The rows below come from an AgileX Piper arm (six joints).
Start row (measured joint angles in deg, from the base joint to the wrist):
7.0, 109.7, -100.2, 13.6, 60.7, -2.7
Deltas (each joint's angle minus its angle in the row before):
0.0, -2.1, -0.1, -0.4, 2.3, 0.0
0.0, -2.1, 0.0, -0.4, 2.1, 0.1
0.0, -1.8, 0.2, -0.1, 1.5, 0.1
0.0, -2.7, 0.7, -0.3, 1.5, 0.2
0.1, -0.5, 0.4, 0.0, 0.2, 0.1
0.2, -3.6, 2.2, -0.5, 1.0, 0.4
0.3, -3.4, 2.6, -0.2, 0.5, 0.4
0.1, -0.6, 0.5, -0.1, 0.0, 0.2
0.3, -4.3, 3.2, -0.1, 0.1, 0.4
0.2, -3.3, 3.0, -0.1, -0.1, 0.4
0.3, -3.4, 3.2, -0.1, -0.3, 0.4
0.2, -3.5, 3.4, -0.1, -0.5, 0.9
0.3, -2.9, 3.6, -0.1, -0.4, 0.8
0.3, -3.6, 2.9, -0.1, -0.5, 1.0
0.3, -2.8, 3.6, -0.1, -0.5, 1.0
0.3, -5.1, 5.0, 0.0, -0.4, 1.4
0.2, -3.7, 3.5, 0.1, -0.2, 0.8
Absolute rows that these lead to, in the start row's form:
7.0, 107.6, -100.3, 13.2, 63.0, -2.7
7.0, 105.5, -100.3, 12.8, 65.1, -2.6
7.0, 103.7, -100.1, 12.7, 66.6, -2.5
7.0, 101.0, -99.4, 12.4, 68.1, -2.3
7.1, 100.5, -99.0, 12.4, 68.3, -2.2
7.3, 96.9, -96.8, 11.9, 69.3, -1.8
7.6, 93.5, -94.2, 11.7, 69.8, -1.4
7.7, 92.9, -93.7, 11.6, 69.8, -1.2
8.0, 88.6, -90.5, 11.5, 69.9, -0.8
8.2, 85.3, -87.5, 11.4, 69.8, -0.4
8.5, 81.9, -84.3, 11.3, 69.5, 0.0
8.7, 78.4, -80.9, 11.2, 69.0, 0.9
9.0, 75.5, -77.3, 11.1, 68.6, 1.7
9.3, 71.9, -74.4, 11.0, 68.1, 2.7
9.6, 69.1, -70.8, 10.9, 67.6, 3.7
9.9, 64.0, -65.8, 10.9, 67.2, 5.1
10.1, 60.3, -62.3, 11.0, 67.0, 5.9

